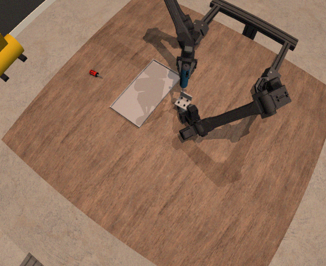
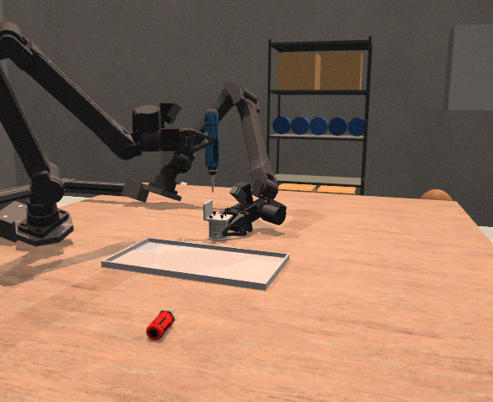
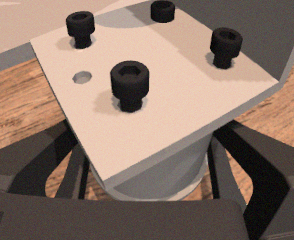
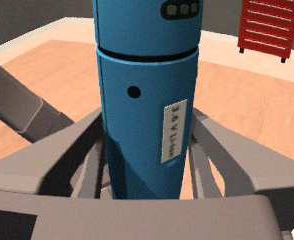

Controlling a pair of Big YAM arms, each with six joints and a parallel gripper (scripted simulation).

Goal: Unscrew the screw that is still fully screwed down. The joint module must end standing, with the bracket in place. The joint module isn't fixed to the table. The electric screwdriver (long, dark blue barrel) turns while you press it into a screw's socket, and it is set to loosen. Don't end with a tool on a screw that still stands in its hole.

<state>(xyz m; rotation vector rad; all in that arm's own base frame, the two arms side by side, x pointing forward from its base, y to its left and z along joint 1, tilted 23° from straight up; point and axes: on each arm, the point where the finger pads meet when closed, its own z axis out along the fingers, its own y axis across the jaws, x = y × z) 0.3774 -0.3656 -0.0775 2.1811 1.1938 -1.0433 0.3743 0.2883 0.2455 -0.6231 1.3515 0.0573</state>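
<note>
Right now my left hand is 10 mm below the joint module. Also, from my left hand: shallow grey tray (60 mm ahead, 220 mm to the right, 20 mm below); pale l-shaped bracket (50 mm above); red manual screwdriver (180 mm ahead, 550 mm to the right, 10 mm below).
</note>
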